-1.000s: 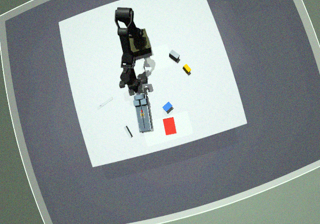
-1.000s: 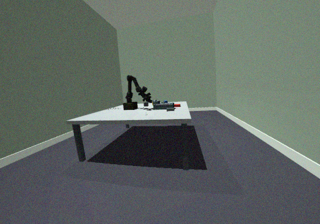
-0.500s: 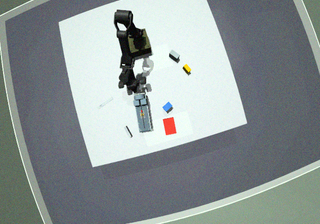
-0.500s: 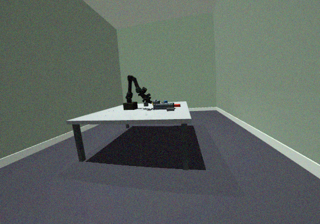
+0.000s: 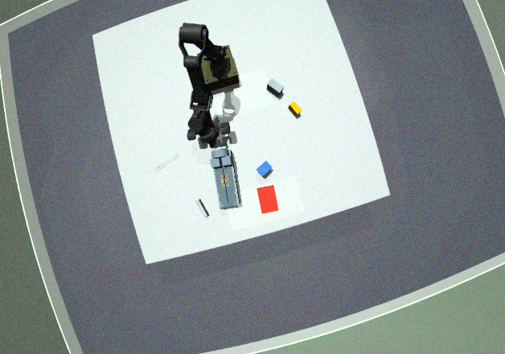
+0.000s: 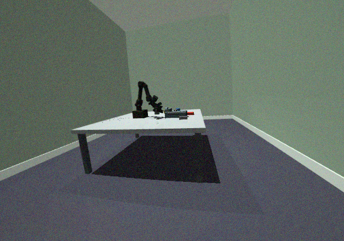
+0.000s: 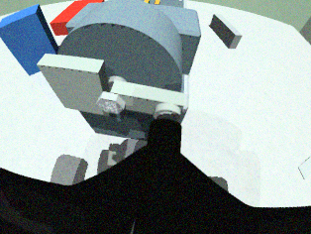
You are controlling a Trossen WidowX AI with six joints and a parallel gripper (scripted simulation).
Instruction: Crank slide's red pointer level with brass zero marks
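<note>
Right now the red pointer is 14 cm ahead of my gripper tip and 2 cm above it. The rest, counted from my gripper tip: blue block: 18 cm ahead, 18 cm to the left, 2 cm below; crank handle: 2 cm behind, 3 cm above; pale strip: 2 cm behind, 26 cm to the right, 6 cm below.
</note>
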